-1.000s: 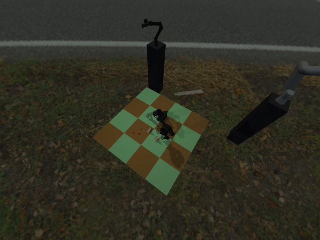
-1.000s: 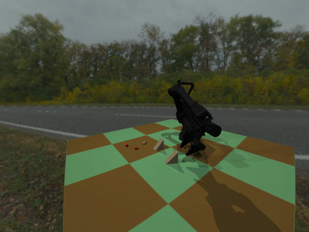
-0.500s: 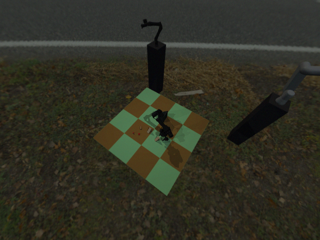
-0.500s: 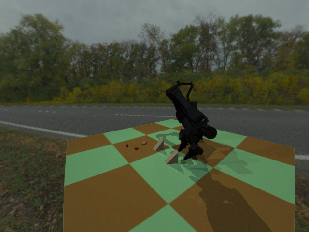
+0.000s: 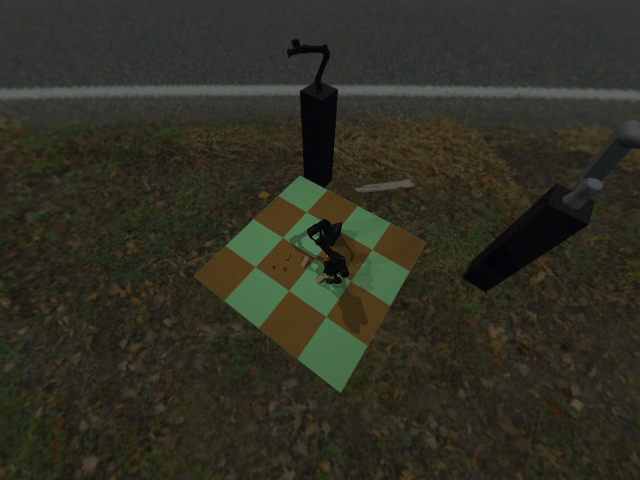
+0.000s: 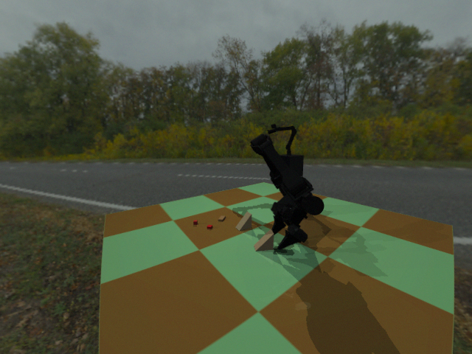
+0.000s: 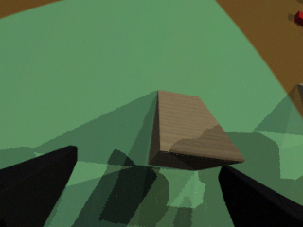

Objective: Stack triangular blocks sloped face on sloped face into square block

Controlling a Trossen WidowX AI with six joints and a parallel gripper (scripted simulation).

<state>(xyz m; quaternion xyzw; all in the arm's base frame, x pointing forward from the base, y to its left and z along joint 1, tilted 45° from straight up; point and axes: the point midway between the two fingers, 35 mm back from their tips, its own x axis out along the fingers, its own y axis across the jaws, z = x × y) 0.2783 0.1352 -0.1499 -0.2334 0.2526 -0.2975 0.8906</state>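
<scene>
Right now the wooden block is 30 mm to the right of my gripper tip, 10 mm below it and 10 mm ahead of it. Also, from my gripper tip: small orange piece 170 mm behind, 120 mm to the right, 30 mm below; then small brown piece 350 mm to the right, 30 mm below, 30 mm ahead.
</scene>
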